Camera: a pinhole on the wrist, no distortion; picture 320 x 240 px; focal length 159.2 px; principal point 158.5 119.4 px. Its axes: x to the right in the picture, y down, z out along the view. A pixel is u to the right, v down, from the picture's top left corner.
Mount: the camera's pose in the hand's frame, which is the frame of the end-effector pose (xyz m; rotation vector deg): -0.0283 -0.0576 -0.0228 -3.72 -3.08 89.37
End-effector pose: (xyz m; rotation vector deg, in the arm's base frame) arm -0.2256 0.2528 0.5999 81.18 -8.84 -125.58
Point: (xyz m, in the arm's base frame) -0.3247 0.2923 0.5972
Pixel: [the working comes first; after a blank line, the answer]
In the camera's frame: -0.0134 -0.0505 0.0977

136.7 37.0
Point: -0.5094 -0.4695 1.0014
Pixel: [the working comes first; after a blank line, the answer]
In the camera's frame: 0.7183 -0.1741 0.5743

outside the picture
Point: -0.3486 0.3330 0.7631
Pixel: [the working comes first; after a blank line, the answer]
In the camera's frame: 0.0014 0.0902 0.1963

159.7 192.5
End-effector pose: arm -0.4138 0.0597 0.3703 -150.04 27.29 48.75
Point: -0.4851 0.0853 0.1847
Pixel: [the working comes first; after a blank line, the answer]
In the camera's frame: 0.1044 -0.0967 0.2040

240.0 43.9
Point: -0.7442 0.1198 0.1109
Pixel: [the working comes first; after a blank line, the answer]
In the camera's frame: 0.1941 0.0486 0.4152

232.9 138.0
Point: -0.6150 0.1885 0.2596
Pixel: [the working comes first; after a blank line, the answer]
In the camera's frame: 0.0485 0.0648 0.2667

187.4 158.1
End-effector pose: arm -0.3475 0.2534 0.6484 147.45 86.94 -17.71
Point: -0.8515 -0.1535 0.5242
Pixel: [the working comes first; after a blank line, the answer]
In the camera's frame: -0.1967 0.4983 0.3240

outside the picture
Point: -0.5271 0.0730 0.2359
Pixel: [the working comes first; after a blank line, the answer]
In the camera's frame: -0.0230 0.0711 0.4883

151.0 142.6
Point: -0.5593 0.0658 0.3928
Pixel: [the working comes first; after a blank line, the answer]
In the camera's frame: -0.0451 0.1416 0.3460

137.8 184.5
